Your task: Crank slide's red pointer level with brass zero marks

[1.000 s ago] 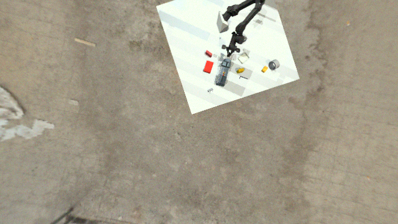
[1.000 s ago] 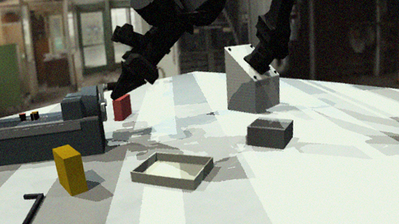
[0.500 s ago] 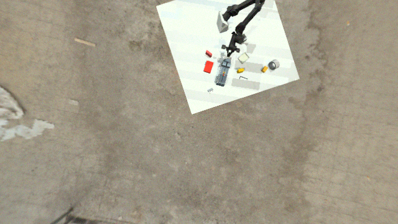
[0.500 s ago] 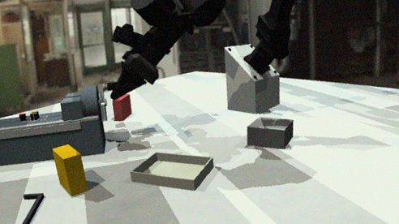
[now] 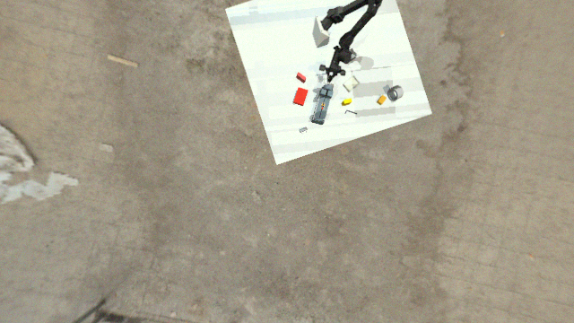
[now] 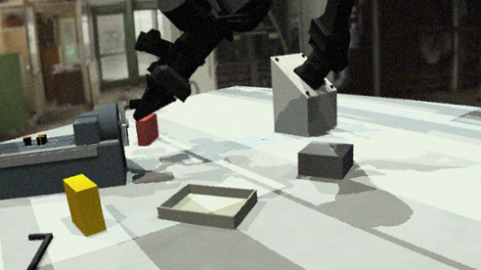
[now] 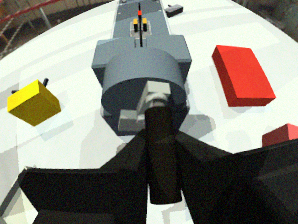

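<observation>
The dark crank handle is 10 mm behind my gripper tip, 10 mm to the left of it and 20 mm above it. The rest, counted from my gripper tip: red pointer: 150 mm ahead, 120 mm to the right, 10 mm below; then shallow grey tray: 60 mm ahead, 200 mm to the left, 90 mm below; then yellow block: 180 mm ahead, 90 mm to the left, 70 mm below.
</observation>
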